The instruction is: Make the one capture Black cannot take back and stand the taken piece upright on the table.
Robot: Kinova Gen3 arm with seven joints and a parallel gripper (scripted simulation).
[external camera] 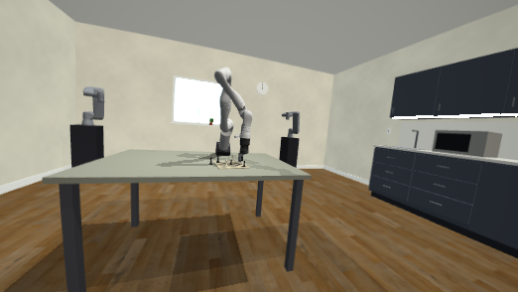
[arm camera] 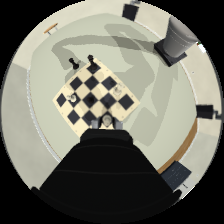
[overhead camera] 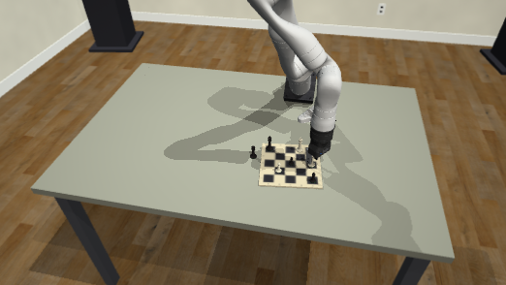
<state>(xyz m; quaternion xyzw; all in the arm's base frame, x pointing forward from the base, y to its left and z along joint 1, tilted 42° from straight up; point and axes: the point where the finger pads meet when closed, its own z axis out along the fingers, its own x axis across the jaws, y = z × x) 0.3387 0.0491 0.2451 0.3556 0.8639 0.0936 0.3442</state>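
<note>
Now: hand 80 mm to the left of the chessboard and 40 mm above it.
</note>
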